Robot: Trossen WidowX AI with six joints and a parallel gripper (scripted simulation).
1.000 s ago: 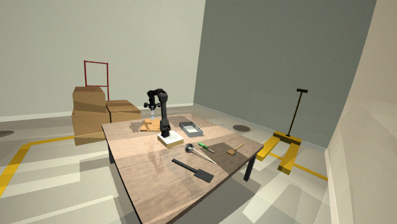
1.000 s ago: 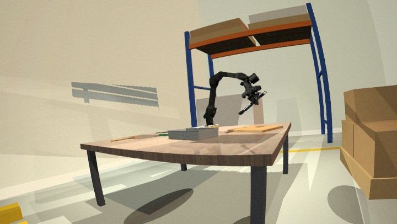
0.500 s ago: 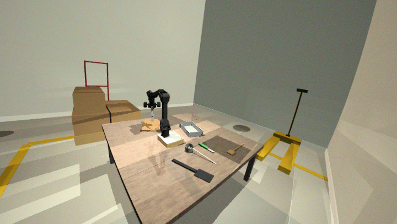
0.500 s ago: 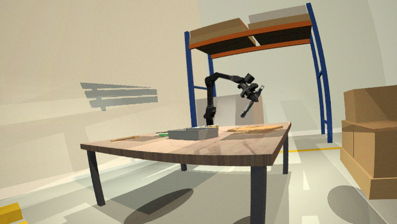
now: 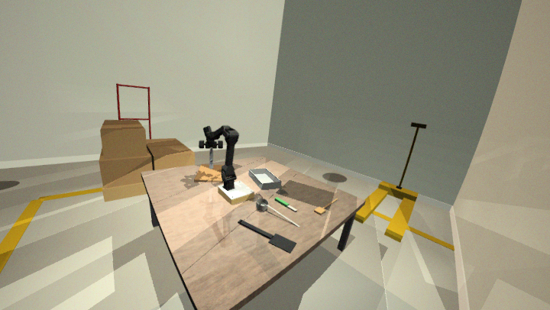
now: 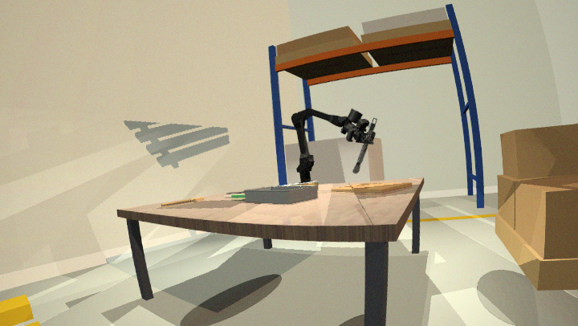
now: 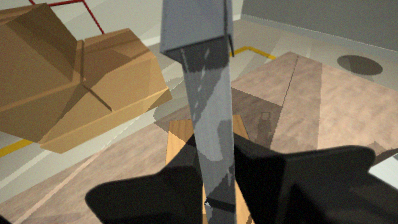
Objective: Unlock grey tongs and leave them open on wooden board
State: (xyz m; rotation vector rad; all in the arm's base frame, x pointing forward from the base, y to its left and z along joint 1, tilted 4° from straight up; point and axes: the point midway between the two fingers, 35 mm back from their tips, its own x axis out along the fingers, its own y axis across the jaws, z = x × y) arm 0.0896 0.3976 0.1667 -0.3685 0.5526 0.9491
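My gripper tip is 20 mm to the left of the wooden board and 220 mm above it. Round my gripper tip: grey roasting tin (270 mm ahead, 390 mm to the right, 200 mm below); green-handled tool (110 mm ahead, 760 mm to the right, 220 mm below); black spatula (190 mm behind, 870 mm to the right, 220 mm below).
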